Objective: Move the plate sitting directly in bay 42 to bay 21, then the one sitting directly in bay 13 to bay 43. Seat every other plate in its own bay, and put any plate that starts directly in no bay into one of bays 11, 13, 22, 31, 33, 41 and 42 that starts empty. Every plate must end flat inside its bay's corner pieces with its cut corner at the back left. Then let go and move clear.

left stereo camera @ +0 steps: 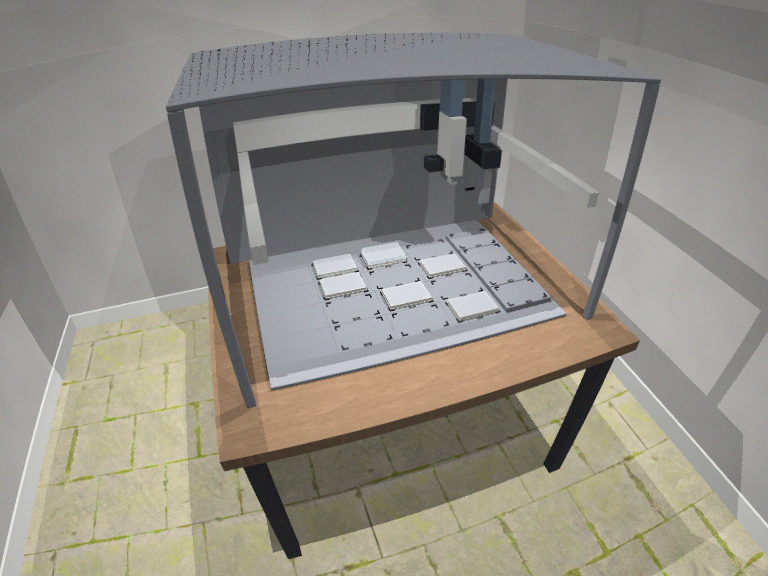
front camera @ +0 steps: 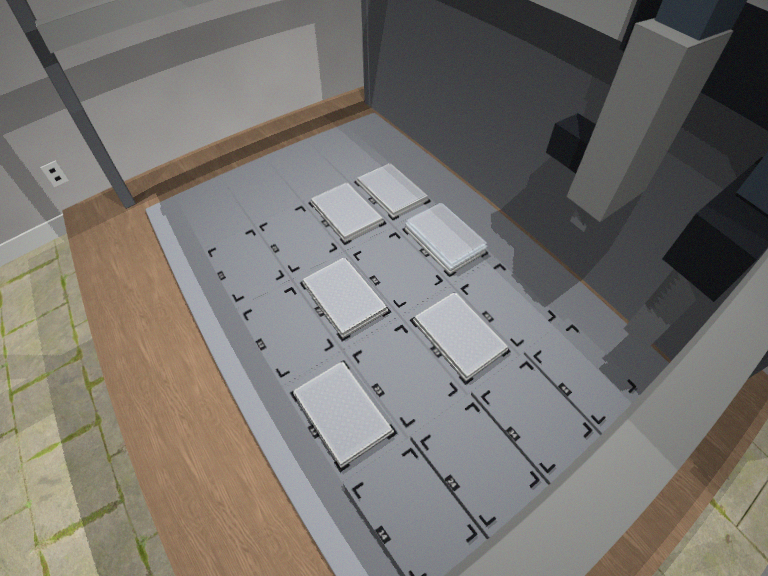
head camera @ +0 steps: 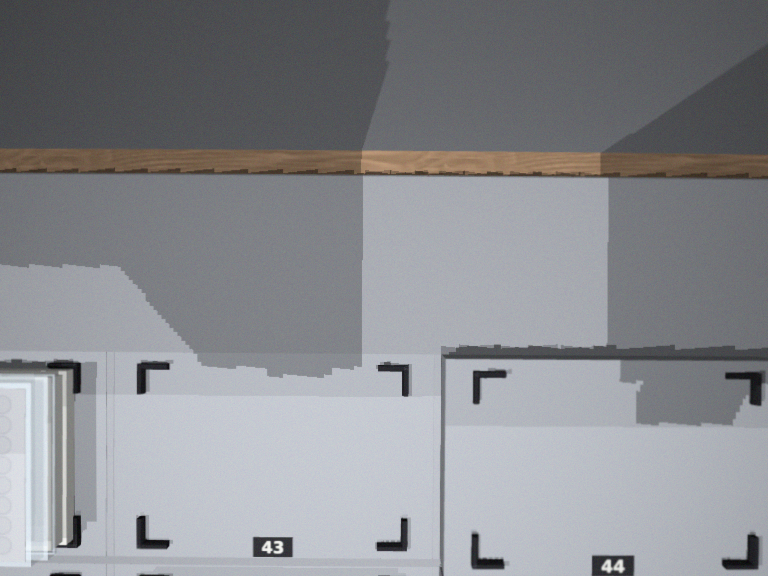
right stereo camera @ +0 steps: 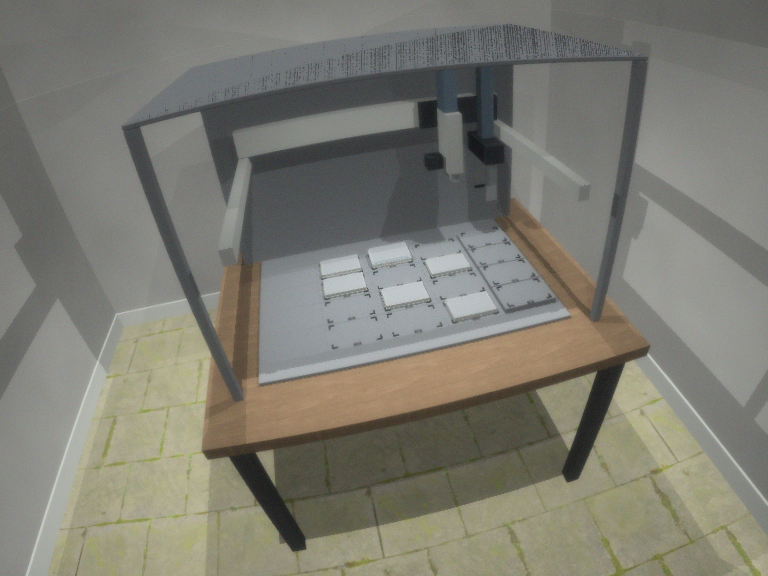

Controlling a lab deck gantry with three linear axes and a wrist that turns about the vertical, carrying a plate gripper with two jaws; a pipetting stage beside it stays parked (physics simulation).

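Places are measured from the robot's base along level axes (x ahead, y left, z up), in centimetres.
Pixels of known places: gripper, fingertip midpoint: (left stereo camera: pixel 476 195) (front camera: pixel 659 315) (right stereo camera: pixel 485 193); robot's base at its link origin: (left stereo camera: pixel 344 349) (front camera: pixel 210 252) (right stereo camera: pixel 333 348).
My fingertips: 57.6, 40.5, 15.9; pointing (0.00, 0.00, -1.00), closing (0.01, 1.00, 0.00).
Observation:
Ahead of a thing's pixels: the offset from my fingertips to its top centre, as dx, dy, dz. "pt": to the spot under its first point.
Bay 42 holds a stack @(-34.8, -4.1, -13.2) (front camera: pixel 445 235) (head camera: pixel 12 471) (left stereo camera: pixel 383 254) (right stereo camera: pixel 389 254), a bluish clear piece above a cream plate. The bay 13 plate @(-18.4, -36.2, -14.5) (front camera: pixel 343 414) (left stereo camera: pixel 473 306) (right stereo camera: pixel 471 306) lies flat. Bay 43 @(pt -18.4, -8.6, -15.9) (front camera: pixel 488 316) (head camera: pixel 272 458) and bay 21 @(pt -51.2, -30.1, -15.9) (front camera: pixel 274 248) hold no plate. White plates also lie in bay 41 @(pt -50.3, -4.5, -14.5) (front camera: pixel 392 189), bay 31 @(pt -50.4, -14.9, -14.5) (front camera: pixel 347 210), bay 22 @(pt -34.2, -25.6, -14.5) (front camera: pixel 344 295) and bay 33 @(pt -18.0, -15.1, -14.5) (front camera: pixel 460 334). Cut corners are too small to tell. My gripper (left stereo camera: pixel 477 192) (right stereo camera: pixel 485 189) hangs high at the back right, its jaws small and faint but apart, with no plate between them.
The parked pipetting stage (front camera: pixel 642 117) (left stereo camera: pixel 451 148) (right stereo camera: pixel 450 142) hangs left of my gripper. The raised right column includes bay 44 @(pt -2.0, -8.7, -14.5) (front camera: pixel 564 389) (head camera: pixel 614 477). Frame posts @(pt -82.8, -52.0, +26.0) (left stereo camera: pixel 210 254) (right stereo camera: pixel 186 266) stand at the deck's sides. Bay 11 @(pt -51.5, -40.8, -15.9) (front camera: pixel 220 274) holds no plate.

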